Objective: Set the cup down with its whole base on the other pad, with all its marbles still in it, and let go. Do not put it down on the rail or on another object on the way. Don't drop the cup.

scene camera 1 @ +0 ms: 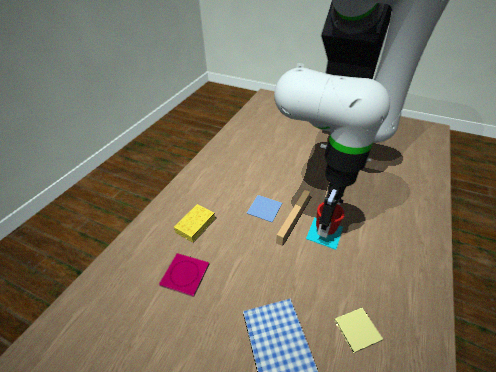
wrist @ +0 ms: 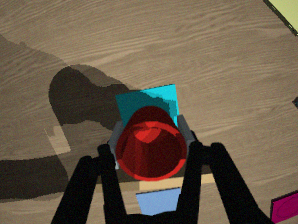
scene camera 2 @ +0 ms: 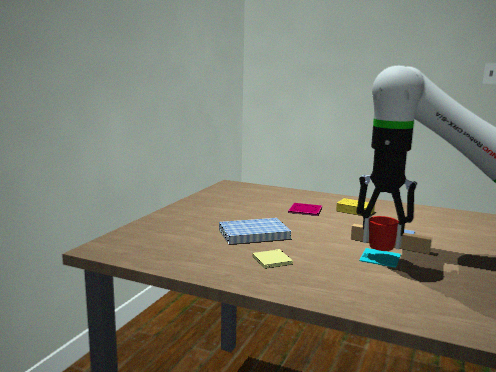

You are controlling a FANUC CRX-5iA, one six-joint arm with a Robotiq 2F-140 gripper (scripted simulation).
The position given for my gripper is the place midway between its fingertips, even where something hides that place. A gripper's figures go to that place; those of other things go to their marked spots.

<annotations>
My gripper (wrist: 150, 127) is 23 cm from the lens. A red cup (wrist: 151, 148) is 23 cm from the lens. A wooden rail (wrist: 127, 183): 29 cm from the lens. The marked spots on the wooden rail and the red cup are 8 cm apart.
</annotations>
